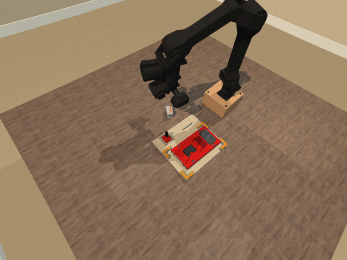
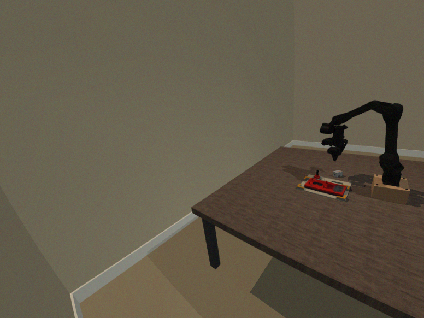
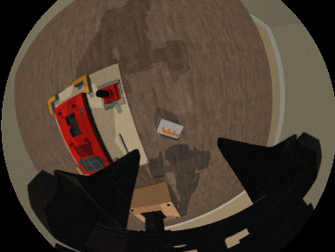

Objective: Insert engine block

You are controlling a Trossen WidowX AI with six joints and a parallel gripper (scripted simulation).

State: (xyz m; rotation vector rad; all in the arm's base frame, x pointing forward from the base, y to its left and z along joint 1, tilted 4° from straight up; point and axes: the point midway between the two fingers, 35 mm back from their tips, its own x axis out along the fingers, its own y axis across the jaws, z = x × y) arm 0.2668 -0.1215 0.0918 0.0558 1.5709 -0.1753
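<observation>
Right now the engine block is 120 mm below my gripper tip and 20 mm behind it.
</observation>
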